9 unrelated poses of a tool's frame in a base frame.
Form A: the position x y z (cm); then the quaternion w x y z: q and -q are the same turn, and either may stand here.
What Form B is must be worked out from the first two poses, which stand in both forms.
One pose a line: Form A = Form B
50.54 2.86 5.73 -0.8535 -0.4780 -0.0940 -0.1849 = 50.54 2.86 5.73 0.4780 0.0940 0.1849 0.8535
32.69 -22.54 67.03 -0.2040 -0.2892 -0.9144 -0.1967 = 32.69 -22.54 67.03 0.2892 0.9144 0.1967 0.2040
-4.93 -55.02 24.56 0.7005 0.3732 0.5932 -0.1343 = -4.93 -55.02 24.56 0.3732 0.5932 -0.1343 0.7005
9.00 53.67 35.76 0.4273 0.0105 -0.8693 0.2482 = 9.00 53.67 35.76 0.0105 -0.8693 0.2482 0.4273
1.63 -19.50 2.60 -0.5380 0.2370 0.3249 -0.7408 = 1.63 -19.50 2.60 -0.2370 -0.3249 0.7408 0.5380
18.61 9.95 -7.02 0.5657 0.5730 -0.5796 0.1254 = 18.61 9.95 -7.02 0.5730 -0.5796 0.1254 0.5657
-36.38 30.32 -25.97 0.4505 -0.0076 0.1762 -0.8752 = -36.38 30.32 -25.97 -0.0076 0.1762 -0.8752 0.4505
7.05 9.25 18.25 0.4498 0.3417 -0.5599 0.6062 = 7.05 9.25 18.25 0.3417 -0.5599 0.6062 0.4498
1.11 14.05 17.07 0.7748 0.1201 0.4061 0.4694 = 1.11 14.05 17.07 0.1201 0.4061 0.4694 0.7748
